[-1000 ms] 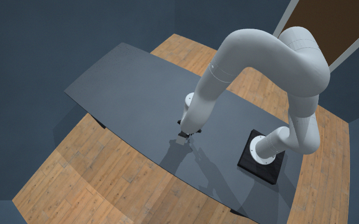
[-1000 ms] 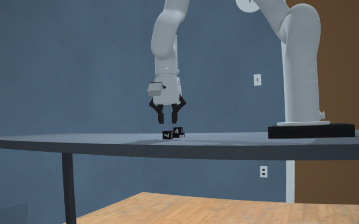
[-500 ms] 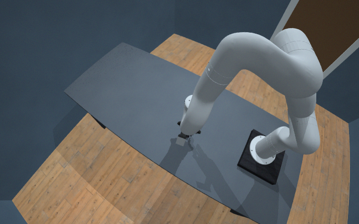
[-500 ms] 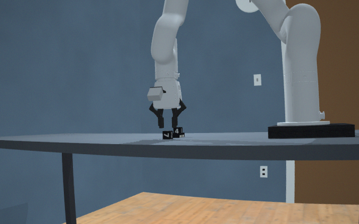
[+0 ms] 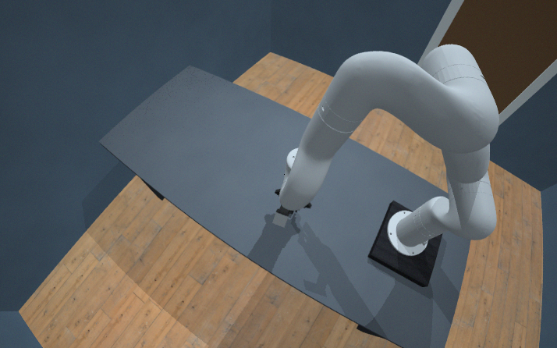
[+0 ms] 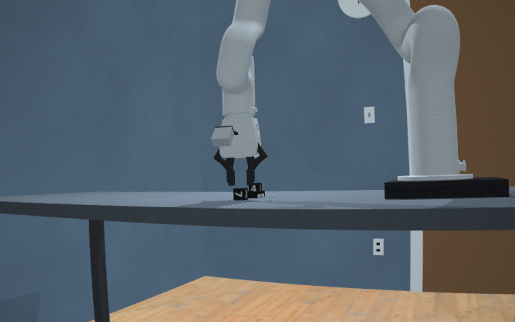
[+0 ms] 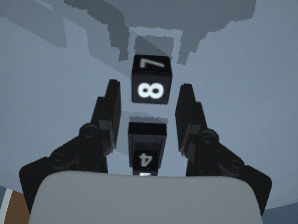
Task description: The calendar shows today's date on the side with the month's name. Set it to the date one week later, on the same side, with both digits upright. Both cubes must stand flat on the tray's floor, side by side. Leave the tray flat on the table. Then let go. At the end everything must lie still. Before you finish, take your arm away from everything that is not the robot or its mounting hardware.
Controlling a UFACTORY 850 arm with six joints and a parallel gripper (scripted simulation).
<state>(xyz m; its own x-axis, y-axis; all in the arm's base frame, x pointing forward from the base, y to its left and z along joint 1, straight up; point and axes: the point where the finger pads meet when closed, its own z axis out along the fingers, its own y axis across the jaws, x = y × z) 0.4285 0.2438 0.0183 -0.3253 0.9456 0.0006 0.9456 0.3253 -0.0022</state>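
Right now the calendar cube is 4 cm below my hand. From my hand the other things lie so: black tray 10 cm to the right, 5 cm below, 4 cm ahead.
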